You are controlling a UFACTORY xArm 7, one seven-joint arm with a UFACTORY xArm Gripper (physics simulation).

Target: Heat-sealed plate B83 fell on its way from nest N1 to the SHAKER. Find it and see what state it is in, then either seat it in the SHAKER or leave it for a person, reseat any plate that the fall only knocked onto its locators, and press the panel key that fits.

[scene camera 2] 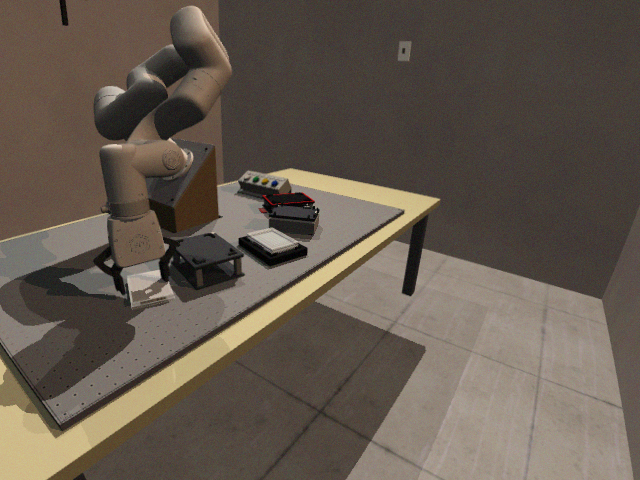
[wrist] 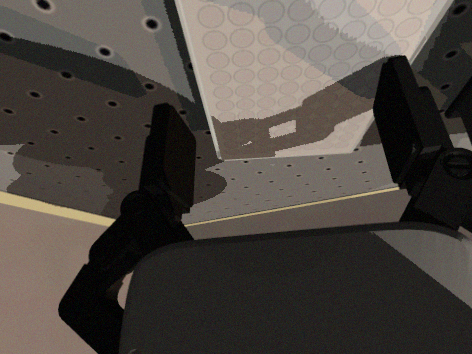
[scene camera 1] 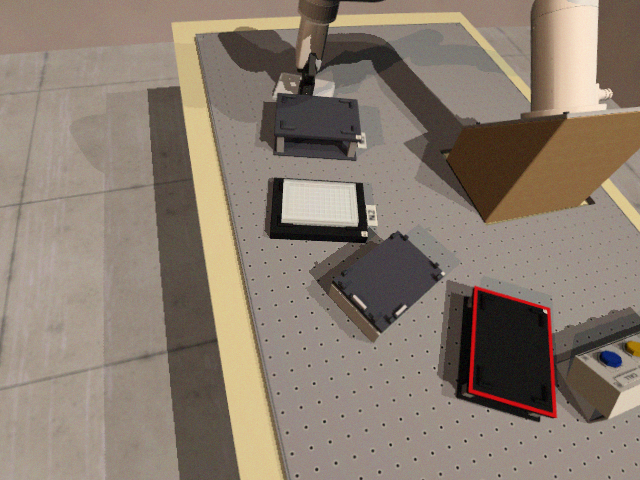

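Where they show: gripper, fingertip midpoint: (scene camera 2: pixel 144 286) (wrist: pixel 274 103) (scene camera 1: pixel 304 84); arm's base, link origin: (scene camera 1: pixel 561 115).
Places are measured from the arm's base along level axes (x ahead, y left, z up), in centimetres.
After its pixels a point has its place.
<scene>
A clear-edged plate with round wells (scene camera 1: pixel 324 87) @(x 30.1, y -33.5, z -15.9 cm) (scene camera 2: pixel 149 297) @(x 39.2, y -36.8, z -15.9 cm) (wrist: pixel 250 30) @(x 30.5, y -34.3, z -15.9 cm) lies on the perforated board beyond the raised dark platform; its name is not readable. My gripper (scene camera 1: pixel 306 91) @(x 34.4, y -35.0, z -15.8 cm) (scene camera 2: pixel 143 284) @(x 34.4, y -35.0, z -15.8 cm) (wrist: pixel 274 103) @(x 34.4, y -35.0, z -15.8 cm) is open and empty, its fingers apart above the plate, one towards each side. Another white plate (scene camera 1: pixel 319 202) @(x 41.5, y -0.2, z -13.6 cm) (scene camera 2: pixel 272 240) @(x 42.6, y -2.2, z -13.6 cm) lies on the black nest N2 (scene camera 1: pixel 320 232) @(x 42.5, y 4.7, z -15.3 cm) (scene camera 2: pixel 284 258) @(x 48.5, y -4.5, z -16.2 cm), nearer its far edge in scene camera 1; whether it is fully down I cannot tell. The angled grey block with corner locators (scene camera 1: pixel 390 279) @(x 35.9, y 17.1, z -11.8 cm) (scene camera 2: pixel 293 222) @(x 38.3, y 12.5, z -13.7 cm), perhaps the SHAKER, bears no plate.
The raised dark platform (scene camera 1: pixel 317 116) @(x 36.4, y -19.1, z -11.6 cm) (scene camera 2: pixel 206 248) @(x 36.9, y -19.5, z -11.6 cm) stands close beside the loose plate. A black red-rimmed stand (scene camera 1: pixel 511 351) @(x 22.3, y 31.3, z -13.3 cm) (scene camera 2: pixel 288 199) @(x 22.8, y 29.6, z -13.3 cm) is beyond the grey block. The button panel (scene camera 1: pixel 594 384) @(x 13.7, y 38.8, z -12.2 cm) (scene camera 2: pixel 258 189) @(x 2.3, y 35.7, z -14.6 cm) stands beside it. The brown wedge base (scene camera 1: pixel 542 170) @(x 6.5, y 7.6, z -4.4 cm) (scene camera 2: pixel 199 201) @(x 10.1, y -0.1, z -10.0 cm) carries the arm.
</scene>
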